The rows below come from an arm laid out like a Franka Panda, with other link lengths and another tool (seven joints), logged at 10 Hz.
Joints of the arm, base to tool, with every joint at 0 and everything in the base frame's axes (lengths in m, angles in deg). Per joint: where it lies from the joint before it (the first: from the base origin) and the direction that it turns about. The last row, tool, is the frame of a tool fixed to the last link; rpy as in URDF.
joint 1: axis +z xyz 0 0 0.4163
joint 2: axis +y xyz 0 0 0
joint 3: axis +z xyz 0 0 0.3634
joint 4: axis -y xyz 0.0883 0 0
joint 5: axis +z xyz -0.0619 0 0.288
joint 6: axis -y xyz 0 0 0
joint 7: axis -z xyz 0.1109 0 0
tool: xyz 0.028 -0.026 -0.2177 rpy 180 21.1 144.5
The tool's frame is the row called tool.
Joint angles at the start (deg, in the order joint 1, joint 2, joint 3, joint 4, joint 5, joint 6, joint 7):
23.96 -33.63 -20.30 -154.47 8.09 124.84 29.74
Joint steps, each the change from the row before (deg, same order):
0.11 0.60 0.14 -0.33 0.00 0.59 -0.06
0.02 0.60 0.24 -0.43 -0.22 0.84 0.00
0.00 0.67 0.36 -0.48 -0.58 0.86 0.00
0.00 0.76 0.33 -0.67 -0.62 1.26 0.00
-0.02 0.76 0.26 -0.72 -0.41 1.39 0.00
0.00 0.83 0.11 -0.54 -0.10 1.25 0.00
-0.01 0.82 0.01 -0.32 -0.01 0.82 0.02
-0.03 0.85 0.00 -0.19 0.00 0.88 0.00
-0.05 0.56 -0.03 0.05 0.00 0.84 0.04
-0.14 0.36 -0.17 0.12 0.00 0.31 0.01
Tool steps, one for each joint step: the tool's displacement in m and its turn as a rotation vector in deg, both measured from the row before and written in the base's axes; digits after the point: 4 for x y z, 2 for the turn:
0.0006 0.0012 -0.0037 -0.33 0.26 0.17
0.0010 0.0007 -0.0038 -0.56 0.07 0.17
0.0009 0.0005 -0.0043 -0.93 0.06 0.47
0.0012 0.0003 -0.0051 -0.97 -0.06 0.42
0.0012 0.0003 -0.0052 -0.76 -0.08 0.22
0.0015 0.0002 -0.0048 -0.46 0.03 -0.06
0.0011 -0.0002 -0.0043 -0.34 0.27 -0.16
0.0021 -0.0004 -0.0035 -0.32 0.11 -0.20
0.0035 -0.0007 -0.0006 -0.17 -0.34 -0.31
0.0020 -0.0017 -0.0005 -0.05 -0.06 -0.39

